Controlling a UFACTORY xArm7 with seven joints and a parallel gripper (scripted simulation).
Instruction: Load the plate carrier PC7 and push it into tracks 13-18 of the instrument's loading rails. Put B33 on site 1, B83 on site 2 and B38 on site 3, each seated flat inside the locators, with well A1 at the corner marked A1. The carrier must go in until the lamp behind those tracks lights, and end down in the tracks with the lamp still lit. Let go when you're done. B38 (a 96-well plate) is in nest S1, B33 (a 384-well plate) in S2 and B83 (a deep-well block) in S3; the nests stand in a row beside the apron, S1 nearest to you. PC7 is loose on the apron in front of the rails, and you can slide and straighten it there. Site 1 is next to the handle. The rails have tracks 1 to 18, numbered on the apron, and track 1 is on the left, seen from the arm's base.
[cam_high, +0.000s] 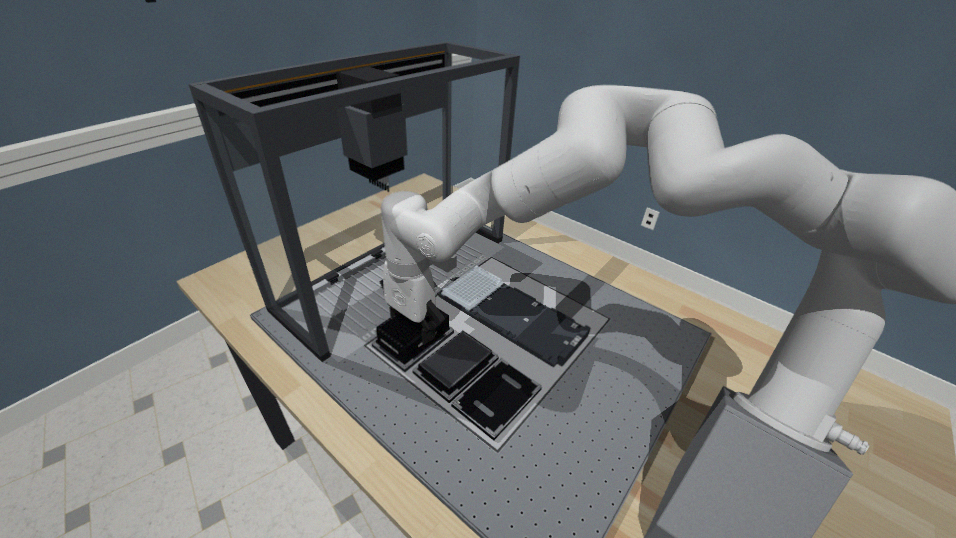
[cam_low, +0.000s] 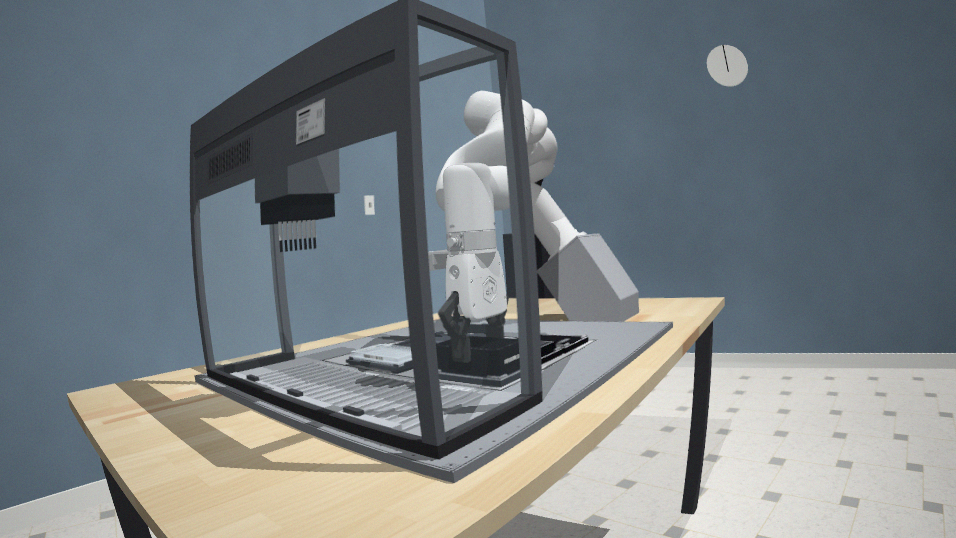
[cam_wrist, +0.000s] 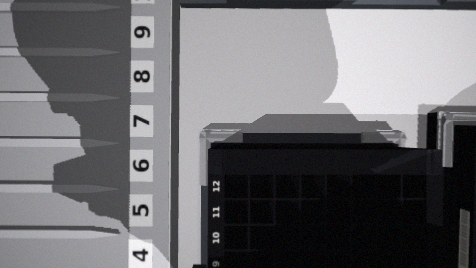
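Right now my hand is 4 cm above the nest S3. The rest, counted from my hand: nest S1 (21 cm behind, 4 cm to the right, 4 cm below); 96-well plate B38 (4 cm ahead, 19 cm to the right, 3 cm below); white corner mark (14 cm behind, 10 cm to the right, 3 cm below).
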